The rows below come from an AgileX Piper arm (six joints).
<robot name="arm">
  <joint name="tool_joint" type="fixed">
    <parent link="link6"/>
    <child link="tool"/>
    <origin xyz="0 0 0" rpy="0 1.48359 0"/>
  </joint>
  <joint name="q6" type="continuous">
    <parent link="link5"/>
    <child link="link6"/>
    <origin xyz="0.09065 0 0.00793" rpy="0 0 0"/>
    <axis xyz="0.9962 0 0.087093"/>
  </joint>
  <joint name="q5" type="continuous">
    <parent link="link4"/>
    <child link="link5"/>
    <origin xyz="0 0 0" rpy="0 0 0"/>
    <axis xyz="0 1 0"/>
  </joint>
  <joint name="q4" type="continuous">
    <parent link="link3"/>
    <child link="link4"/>
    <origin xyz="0.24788 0 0.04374" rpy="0 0 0"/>
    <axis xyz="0.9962 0 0.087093"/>
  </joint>
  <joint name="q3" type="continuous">
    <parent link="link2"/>
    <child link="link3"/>
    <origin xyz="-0.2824 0 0.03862" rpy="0 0 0"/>
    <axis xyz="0 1 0"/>
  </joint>
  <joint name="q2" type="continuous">
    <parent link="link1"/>
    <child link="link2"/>
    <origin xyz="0 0 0" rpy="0 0 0"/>
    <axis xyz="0 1 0"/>
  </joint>
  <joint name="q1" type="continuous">
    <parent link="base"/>
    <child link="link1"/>
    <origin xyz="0 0 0.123" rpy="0 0 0"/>
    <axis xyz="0 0 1"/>
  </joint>
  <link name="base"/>
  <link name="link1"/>
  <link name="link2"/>
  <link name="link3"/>
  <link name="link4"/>
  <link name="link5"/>
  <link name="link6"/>
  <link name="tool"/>
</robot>
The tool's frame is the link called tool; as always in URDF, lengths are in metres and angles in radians. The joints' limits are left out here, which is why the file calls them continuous.
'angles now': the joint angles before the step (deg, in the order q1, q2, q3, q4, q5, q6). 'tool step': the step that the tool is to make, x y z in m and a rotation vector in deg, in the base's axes. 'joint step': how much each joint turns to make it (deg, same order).
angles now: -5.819 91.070 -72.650 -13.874 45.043 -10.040
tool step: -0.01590 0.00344 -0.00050 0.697 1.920 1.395
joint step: 0.000 -2.796 2.924 1.959 1.477 -2.580
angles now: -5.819 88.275 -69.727 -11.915 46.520 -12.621
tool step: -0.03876 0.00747 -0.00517 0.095 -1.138 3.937
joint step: -0.001 -8.135 9.855 2.527 -3.510 -4.650
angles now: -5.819 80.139 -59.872 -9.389 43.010 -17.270
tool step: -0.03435 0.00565 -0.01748 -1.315 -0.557 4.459
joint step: 0.000 -6.697 10.216 1.240 -4.753 -4.931
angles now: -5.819 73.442 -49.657 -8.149 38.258 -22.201
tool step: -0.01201 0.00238 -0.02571 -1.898 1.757 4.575
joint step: -0.002 -0.714 6.439 0.363 -4.612 -4.906
